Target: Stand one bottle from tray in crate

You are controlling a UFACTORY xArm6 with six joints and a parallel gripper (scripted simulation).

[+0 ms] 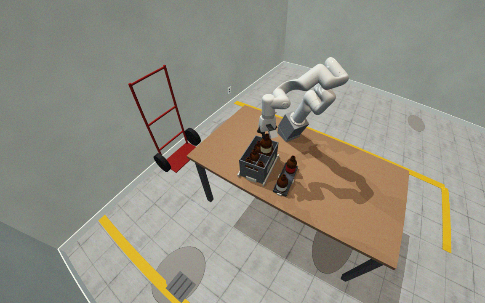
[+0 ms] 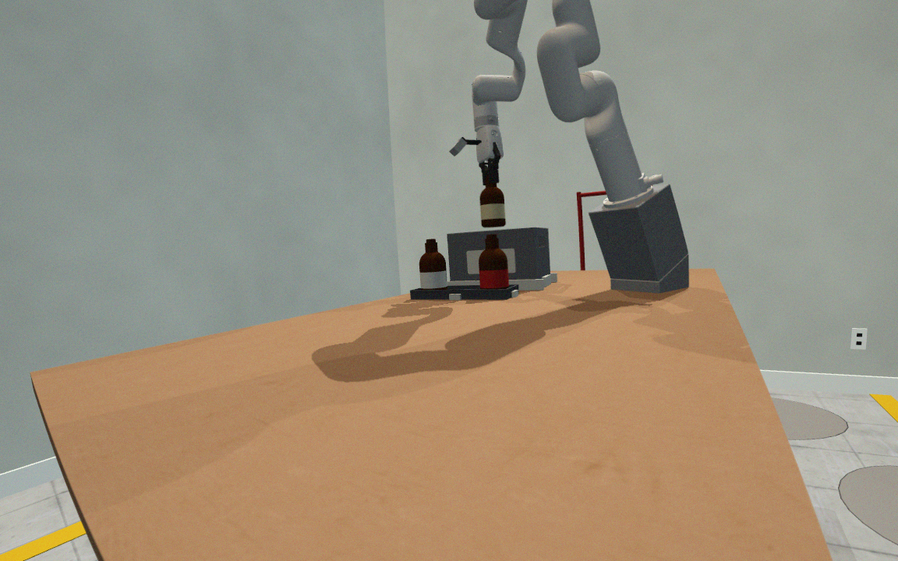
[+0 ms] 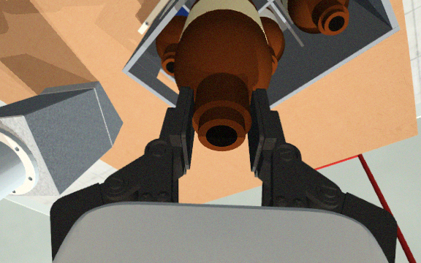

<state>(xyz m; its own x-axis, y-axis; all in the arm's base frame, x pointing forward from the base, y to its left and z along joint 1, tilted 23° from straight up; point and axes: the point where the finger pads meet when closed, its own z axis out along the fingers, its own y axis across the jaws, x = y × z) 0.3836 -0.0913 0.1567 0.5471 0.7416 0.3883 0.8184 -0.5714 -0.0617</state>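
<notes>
My gripper is now 1 cm short of the grey crate, 4 cm to the left of it and 25 cm above it. Round my hand: dark tray (1 cm behind, 18 cm to the left, 32 cm below).
</notes>
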